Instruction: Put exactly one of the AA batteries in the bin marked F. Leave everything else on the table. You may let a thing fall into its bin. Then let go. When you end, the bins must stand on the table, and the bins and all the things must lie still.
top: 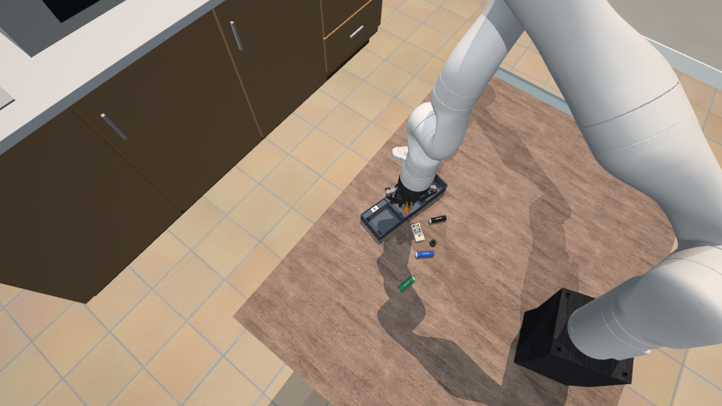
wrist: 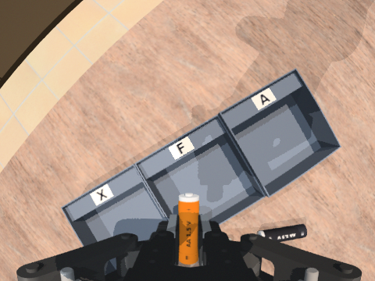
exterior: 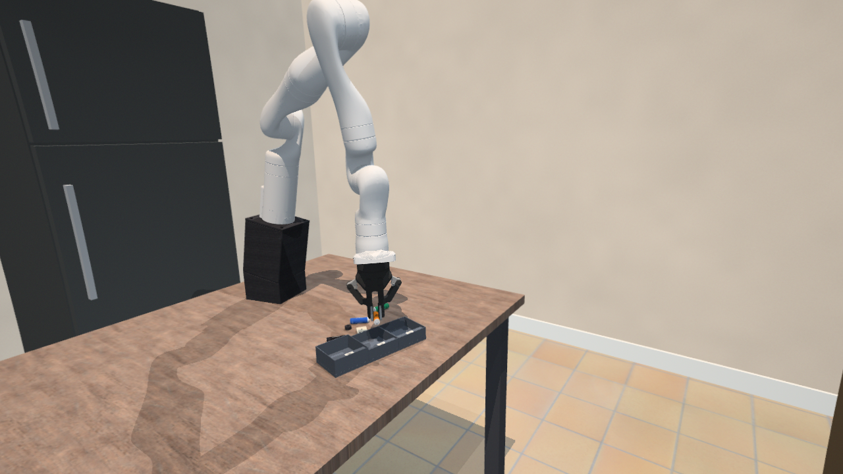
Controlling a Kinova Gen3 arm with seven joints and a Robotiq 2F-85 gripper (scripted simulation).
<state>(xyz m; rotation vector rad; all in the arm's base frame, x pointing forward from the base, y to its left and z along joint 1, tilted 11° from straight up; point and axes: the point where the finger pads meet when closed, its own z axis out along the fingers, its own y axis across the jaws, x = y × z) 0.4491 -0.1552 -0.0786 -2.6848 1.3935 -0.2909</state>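
Right now the dark bin row is 6 cm below my hand, 3 cm to the right of it and 1 cm ahead of it. Round my hand: orange AA battery: 2 cm below; white domino: 8 cm below, 6 cm behind, 3 cm to the left; black battery: 9 cm behind, 7 cm below, 3 cm to the right.
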